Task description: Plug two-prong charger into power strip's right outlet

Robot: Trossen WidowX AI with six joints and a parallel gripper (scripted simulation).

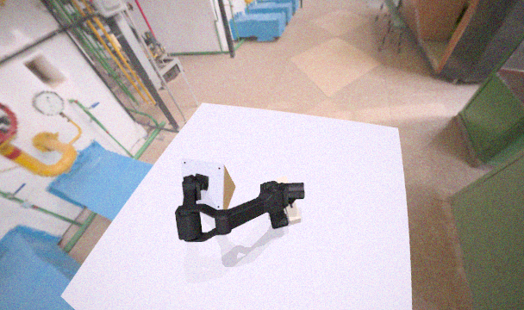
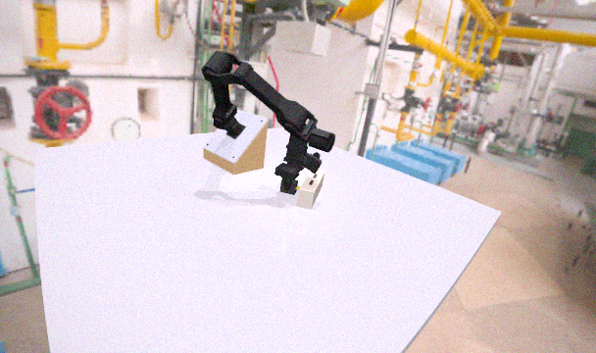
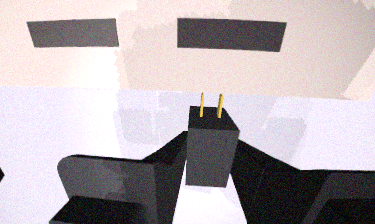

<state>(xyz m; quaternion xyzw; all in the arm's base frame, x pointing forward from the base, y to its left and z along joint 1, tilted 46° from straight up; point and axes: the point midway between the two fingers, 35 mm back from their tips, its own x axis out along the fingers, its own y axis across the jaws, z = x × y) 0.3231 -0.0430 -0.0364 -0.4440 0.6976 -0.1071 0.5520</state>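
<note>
My gripper tip is now 1 cm short of the charger, 1 cm to the right of it and 1 cm below it.
</note>
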